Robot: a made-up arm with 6 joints. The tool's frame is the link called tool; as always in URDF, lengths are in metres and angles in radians. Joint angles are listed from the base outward. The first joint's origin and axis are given. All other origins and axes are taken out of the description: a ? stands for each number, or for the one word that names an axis. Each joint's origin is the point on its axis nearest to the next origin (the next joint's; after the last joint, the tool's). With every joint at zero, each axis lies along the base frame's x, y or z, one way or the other. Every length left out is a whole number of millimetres.
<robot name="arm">
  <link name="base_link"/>
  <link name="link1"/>
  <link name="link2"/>
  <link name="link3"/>
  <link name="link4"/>
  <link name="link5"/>
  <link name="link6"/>
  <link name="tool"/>
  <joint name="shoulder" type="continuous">
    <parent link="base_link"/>
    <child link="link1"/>
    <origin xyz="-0.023 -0.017 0.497" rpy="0 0 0"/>
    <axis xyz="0 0 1"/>
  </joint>
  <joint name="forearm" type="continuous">
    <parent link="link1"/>
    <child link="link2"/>
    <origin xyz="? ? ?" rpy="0 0 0"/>
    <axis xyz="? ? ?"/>
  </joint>
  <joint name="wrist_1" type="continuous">
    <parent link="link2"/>
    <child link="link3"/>
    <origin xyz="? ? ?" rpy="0 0 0"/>
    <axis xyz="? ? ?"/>
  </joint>
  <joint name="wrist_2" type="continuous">
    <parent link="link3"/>
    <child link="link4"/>
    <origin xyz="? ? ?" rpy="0 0 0"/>
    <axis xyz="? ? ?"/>
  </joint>
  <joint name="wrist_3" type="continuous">
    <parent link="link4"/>
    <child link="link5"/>
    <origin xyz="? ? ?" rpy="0 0 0"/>
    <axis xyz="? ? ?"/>
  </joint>
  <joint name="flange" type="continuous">
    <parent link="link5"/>
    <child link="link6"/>
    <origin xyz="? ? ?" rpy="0 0 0"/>
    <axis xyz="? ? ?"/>
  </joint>
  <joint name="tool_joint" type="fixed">
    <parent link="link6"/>
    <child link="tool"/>
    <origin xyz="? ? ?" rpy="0 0 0"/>
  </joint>
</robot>
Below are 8 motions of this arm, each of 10 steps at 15 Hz.
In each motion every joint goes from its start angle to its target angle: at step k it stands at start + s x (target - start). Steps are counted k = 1, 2, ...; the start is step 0. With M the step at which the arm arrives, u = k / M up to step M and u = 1 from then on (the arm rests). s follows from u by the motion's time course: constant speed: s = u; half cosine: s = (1 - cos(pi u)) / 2; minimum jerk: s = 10 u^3 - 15 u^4 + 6 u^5.
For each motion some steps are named. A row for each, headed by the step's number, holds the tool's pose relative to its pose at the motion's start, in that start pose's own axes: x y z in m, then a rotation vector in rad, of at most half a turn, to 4 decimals.
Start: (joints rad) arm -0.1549 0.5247 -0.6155 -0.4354 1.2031 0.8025
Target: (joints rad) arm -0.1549 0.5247 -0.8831 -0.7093 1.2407 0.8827
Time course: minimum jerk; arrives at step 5
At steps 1, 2, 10:
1: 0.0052 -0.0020 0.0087 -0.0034 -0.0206 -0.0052
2: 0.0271 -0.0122 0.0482 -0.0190 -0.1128 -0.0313
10: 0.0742 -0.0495 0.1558 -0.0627 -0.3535 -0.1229

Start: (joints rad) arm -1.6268 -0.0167 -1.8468 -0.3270 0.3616 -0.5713
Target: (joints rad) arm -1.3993 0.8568 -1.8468 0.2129 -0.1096 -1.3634
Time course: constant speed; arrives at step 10
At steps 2, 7, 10:
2: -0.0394 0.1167 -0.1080 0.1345 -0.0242 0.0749
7: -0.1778 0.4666 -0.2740 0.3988 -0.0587 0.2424
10: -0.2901 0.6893 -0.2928 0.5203 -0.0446 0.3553

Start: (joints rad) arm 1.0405 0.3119 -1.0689 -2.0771 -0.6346 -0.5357
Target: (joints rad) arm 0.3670 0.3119 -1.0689 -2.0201 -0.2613 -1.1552
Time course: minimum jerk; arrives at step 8
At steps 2, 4, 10:
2: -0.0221 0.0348 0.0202 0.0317 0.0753 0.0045
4: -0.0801 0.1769 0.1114 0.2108 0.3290 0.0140
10: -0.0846 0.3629 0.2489 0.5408 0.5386 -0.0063

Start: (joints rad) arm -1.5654 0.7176 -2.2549 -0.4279 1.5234 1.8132
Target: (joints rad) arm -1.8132 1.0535 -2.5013 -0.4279 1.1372 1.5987
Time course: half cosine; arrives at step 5
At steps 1, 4, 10:
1: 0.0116 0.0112 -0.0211 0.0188 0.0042 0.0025
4: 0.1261 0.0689 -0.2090 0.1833 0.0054 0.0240
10: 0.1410 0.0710 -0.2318 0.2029 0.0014 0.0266

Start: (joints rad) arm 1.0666 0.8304 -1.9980 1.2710 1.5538 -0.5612
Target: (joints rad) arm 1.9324 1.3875 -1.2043 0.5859 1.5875 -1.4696
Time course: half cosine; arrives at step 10
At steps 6, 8, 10:
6: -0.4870 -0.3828 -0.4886 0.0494 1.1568 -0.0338
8: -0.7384 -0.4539 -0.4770 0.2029 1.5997 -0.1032
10: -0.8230 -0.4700 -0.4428 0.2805 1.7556 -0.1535

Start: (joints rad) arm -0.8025 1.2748 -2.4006 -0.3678 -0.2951 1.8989
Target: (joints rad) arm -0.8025 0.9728 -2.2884 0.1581 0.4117 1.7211
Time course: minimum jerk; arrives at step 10
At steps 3, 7, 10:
3: 0.0111 0.0334 -0.0045 -0.0725 -0.0548 -0.0521
7: 0.0442 0.1550 0.0014 -0.4023 -0.1284 -0.2955
10: 0.0473 0.1812 0.0083 -0.4846 -0.1074 -0.3553

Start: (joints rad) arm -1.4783 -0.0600 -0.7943 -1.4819 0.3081 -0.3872
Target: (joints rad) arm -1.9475 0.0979 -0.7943 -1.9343 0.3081 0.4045
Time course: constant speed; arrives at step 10
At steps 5, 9, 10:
5: -0.1041 0.0913 -0.0684 0.0902 0.1551 -0.3082
9: -0.1823 0.1805 -0.1019 0.1432 0.2784 -0.5554
10: -0.2005 0.2047 -0.1072 0.1541 0.3091 -0.6173

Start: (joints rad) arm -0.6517 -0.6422 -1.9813 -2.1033 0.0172 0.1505
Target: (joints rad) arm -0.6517 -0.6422 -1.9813 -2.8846 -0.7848 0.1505
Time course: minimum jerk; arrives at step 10
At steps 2, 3, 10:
2: 0.0019 0.0034 0.0032 0.0072 -0.0459 0.0453
3: 0.0045 0.0100 0.0095 0.0257 -0.1282 0.1274
10: -0.0198 0.0609 0.0713 0.4107 -0.7063 0.7434

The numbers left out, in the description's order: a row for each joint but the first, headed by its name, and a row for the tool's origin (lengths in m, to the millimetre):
forearm: xyz -0.025 -0.013 0, axis 0 1 0
wrist_1: xyz 0.1 0 0.383, axis 0 1 0
wrist_2: xyz 0.114 0 -0.568, axis 0 0 -1
wrist_3: xyz -0.003 0.004 0, axis 0 1 0
flange: xyz 0.075 0 -0.075, axis 0 0 -1
tool: xyz -0.009 0.016 0

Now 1 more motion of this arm.
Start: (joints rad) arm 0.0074 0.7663 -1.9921 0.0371 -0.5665 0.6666
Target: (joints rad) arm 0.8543 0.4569 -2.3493 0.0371 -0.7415 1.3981
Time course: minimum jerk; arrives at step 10
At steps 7, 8, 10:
7: 0.0637 0.6809 0.2773 0.9177 0.1560 -0.9727
8: 0.0950 0.7337 0.3379 1.0192 0.2077 -1.1154
10: 0.1144 0.7586 0.3718 1.0734 0.2389 -1.1953

